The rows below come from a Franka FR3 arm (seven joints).
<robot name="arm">
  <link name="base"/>
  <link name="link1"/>
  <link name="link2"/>
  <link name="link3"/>
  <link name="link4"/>
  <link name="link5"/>
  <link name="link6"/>
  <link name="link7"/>
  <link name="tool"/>
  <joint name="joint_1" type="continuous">
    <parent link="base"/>
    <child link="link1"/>
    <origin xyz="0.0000 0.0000 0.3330" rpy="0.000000 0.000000 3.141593"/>
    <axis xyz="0 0 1"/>
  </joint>
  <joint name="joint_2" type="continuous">
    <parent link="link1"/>
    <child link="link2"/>
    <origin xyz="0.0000 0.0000 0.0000" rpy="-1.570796 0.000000 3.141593"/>
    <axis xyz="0 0 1"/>
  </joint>
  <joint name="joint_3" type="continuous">
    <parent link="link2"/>
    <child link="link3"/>
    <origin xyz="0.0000 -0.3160 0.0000" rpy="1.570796 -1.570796 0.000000"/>
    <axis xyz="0 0 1"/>
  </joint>
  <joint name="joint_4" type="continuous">
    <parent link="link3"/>
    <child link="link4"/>
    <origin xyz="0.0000 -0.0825 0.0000" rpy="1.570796 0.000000 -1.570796"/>
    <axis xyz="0 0 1"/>
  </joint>
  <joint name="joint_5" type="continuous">
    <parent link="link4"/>
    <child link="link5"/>
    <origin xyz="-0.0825 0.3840 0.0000" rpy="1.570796 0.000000 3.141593"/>
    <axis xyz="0 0 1"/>
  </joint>
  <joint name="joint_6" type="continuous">
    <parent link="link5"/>
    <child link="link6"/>
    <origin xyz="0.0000 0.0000 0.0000" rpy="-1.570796 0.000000 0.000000"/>
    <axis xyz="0 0 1"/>
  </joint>
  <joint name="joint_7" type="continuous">
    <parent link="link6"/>
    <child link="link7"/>
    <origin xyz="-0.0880 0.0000 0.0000" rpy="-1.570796 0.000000 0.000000"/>
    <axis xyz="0 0 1"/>
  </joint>
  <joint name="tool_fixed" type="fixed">
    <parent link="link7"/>
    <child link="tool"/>
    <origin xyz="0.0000 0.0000 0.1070" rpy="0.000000 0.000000 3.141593"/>
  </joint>
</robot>
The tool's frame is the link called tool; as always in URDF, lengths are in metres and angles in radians. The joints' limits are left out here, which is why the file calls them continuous.
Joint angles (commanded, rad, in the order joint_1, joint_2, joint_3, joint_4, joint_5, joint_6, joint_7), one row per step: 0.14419 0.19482 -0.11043 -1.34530 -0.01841 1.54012 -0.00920; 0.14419 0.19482 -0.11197 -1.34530 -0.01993 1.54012 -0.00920; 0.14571 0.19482 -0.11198 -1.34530 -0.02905 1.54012 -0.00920; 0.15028 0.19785 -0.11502 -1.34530 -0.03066 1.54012 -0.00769; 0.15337 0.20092 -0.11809 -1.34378 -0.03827 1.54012 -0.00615; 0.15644 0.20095 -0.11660 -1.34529 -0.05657 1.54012 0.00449; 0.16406 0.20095 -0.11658 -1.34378 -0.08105 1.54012 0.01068; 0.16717 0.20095 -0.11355 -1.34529 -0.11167 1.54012 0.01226
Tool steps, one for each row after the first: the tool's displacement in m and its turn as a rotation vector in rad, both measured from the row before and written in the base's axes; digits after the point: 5 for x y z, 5 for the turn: 0.00003 -0.00101 0.00003 -0.00181 -0.00010 -0.00156; 0.00000 -0.00008 0.00005 -0.00911 -0.00033 0.00122; 0.00078 0.00108 -0.00179 -0.00264 0.00277 0.00003; 0.00087 -0.00047 -0.00107 -0.00861 0.00105 -0.00164; -0.00004 0.00068 -0.00061 -0.01806 0.00009 -0.00661; -0.00007 0.00202 0.00095 -0.02437 -0.00322 0.00086; 0.00000 0.00021 -0.00035 -0.03005 -0.00022 0.00366
